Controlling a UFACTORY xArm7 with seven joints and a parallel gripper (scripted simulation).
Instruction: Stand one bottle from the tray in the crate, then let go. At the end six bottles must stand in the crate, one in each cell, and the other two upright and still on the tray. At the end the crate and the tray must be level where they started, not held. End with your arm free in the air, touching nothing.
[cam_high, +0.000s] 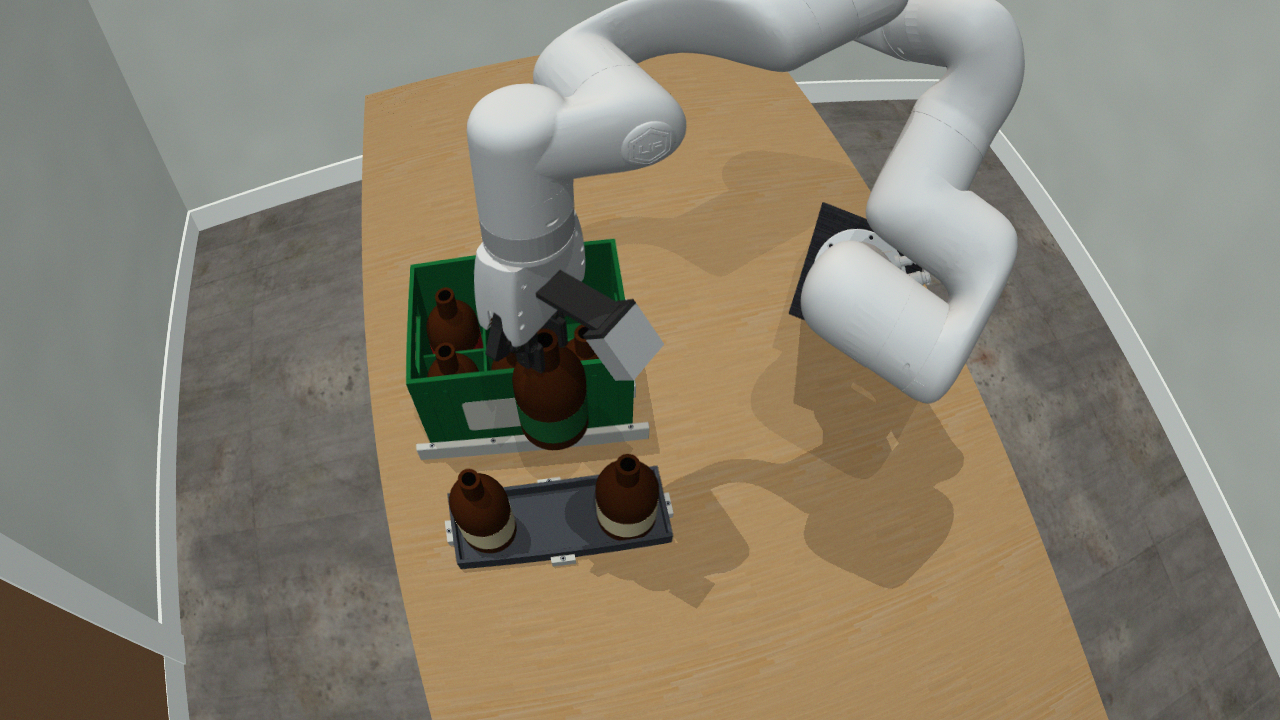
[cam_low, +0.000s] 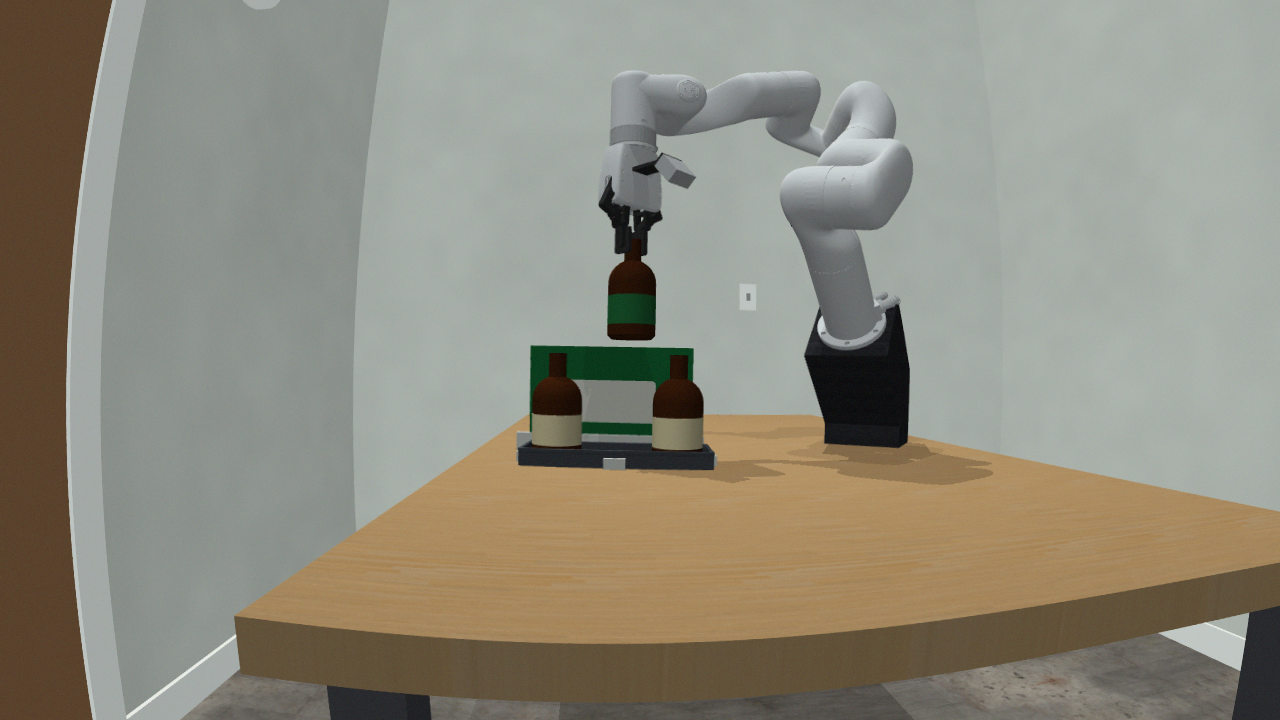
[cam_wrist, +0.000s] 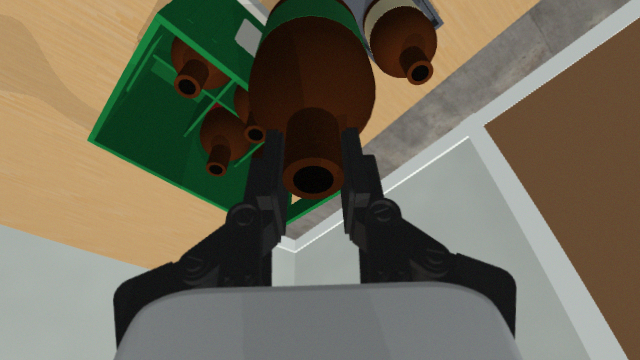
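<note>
The green-label bottle lies 7 cm below my hand. Round my hand: dark tray (32 cm below, 5 cm to the left); then green crate (25 cm below, 16 cm to the right, 6 cm ahead).
</note>
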